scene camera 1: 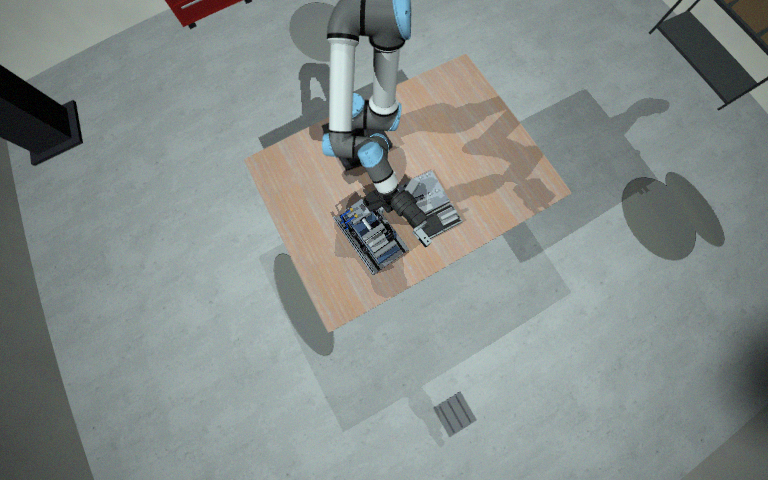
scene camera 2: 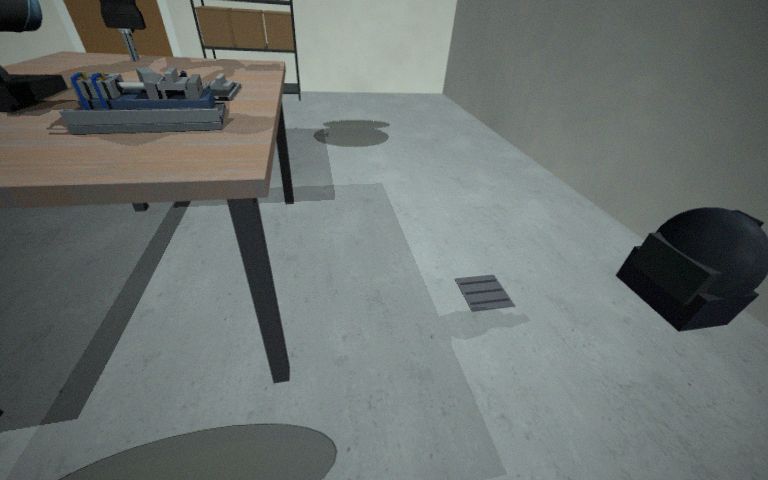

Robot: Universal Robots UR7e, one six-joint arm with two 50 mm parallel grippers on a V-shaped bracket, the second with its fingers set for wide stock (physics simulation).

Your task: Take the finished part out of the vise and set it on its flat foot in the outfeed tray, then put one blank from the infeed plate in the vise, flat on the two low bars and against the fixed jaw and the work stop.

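Frame: origin at the arm's base, x ahead, y left, z up, level; millimetres.
Where they show: end effector, tool point: [scene camera 1: 381, 210] [scene camera 2: 132, 52].
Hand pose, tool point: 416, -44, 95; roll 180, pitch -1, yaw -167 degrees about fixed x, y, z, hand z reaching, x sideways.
Note:
Things, the pixels of their top centre, and the offset from my tool point, as dx, dy, dz. Level surfaces: height alone.
- vise, middle of its top: [scene camera 2: 144, 76] [scene camera 1: 369, 229] +40, -71, -38
- grey stepped part, middle of its top: [scene camera 2: 170, 70] [scene camera 1: 377, 240] +98, -66, -23
- light grey plate, middle of its top: [scene camera 1: 422, 194] -33, +219, -129
- long grey rail, middle of its top: [scene camera 2: 143, 109] [scene camera 1: 353, 244] +56, -159, -88
- wooden table, its level: dz -138
The vise [scene camera 1: 386, 261] [scene camera 2: 161, 102] stands on the table, with a blue body and grey jaws. A grey stepped part [scene camera 2: 171, 83] sits between its jaws. Beside the vise lies a light grey plate [scene camera 1: 423, 183] with small pieces on it, partly hidden by the arm; they look like the infeed plate and blanks. A dark tray area adjoins it, partly under the gripper. My gripper [scene camera 1: 423, 236] [scene camera 2: 133, 54] points down beside the vise, near the dark tray area, apart from the part. Its fingers overlap, so their opening cannot be told. The second gripper [scene camera 1: 370, 200] is near the vise's rear end.
A long grey rail [scene camera 2: 141, 122] runs along the vise's side. Blue and yellow fittings [scene camera 1: 348, 216] [scene camera 2: 90, 90] stand at the vise's rear end. The wooden table [scene camera 1: 317, 271] [scene camera 2: 141, 164] has its front edge beyond the vise. The arm [scene camera 1: 341, 84] reaches over the table from behind.

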